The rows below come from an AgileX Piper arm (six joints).
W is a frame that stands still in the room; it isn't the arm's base.
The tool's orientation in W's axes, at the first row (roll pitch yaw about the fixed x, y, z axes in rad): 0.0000, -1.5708, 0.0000
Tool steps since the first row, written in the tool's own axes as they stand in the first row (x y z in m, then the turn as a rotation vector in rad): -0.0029, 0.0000, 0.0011, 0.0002, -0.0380, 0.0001; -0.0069, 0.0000, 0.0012, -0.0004, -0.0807, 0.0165; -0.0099, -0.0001, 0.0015, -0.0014, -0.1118, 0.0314; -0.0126, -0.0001, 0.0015, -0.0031, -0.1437, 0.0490; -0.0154, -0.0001, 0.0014, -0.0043, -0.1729, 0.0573; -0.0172, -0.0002, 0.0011, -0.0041, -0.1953, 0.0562; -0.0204, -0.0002, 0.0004, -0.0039, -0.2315, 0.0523; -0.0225, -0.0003, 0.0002, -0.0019, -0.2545, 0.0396; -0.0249, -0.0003, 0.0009, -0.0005, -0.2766, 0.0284; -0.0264, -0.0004, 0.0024, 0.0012, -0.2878, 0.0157
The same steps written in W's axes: -0.0011, 0.0000, -0.0029, -0.0001, -0.0380, 0.0002; -0.0012, 0.0000, -0.0069, -0.0165, -0.0807, -0.0004; -0.0015, -0.0001, -0.0099, -0.0314, -0.1118, -0.0014; -0.0015, -0.0001, -0.0126, -0.0490, -0.1437, -0.0031; -0.0014, -0.0001, -0.0154, -0.0573, -0.1729, -0.0043; -0.0011, -0.0002, -0.0172, -0.0562, -0.1953, -0.0041; -0.0004, -0.0002, -0.0204, -0.0523, -0.2315, -0.0039; -0.0002, -0.0003, -0.0225, -0.0396, -0.2545, -0.0019; -0.0009, -0.0003, -0.0249, -0.0284, -0.2766, -0.0005; -0.0024, -0.0004, -0.0264, -0.0157, -0.2878, 0.0012
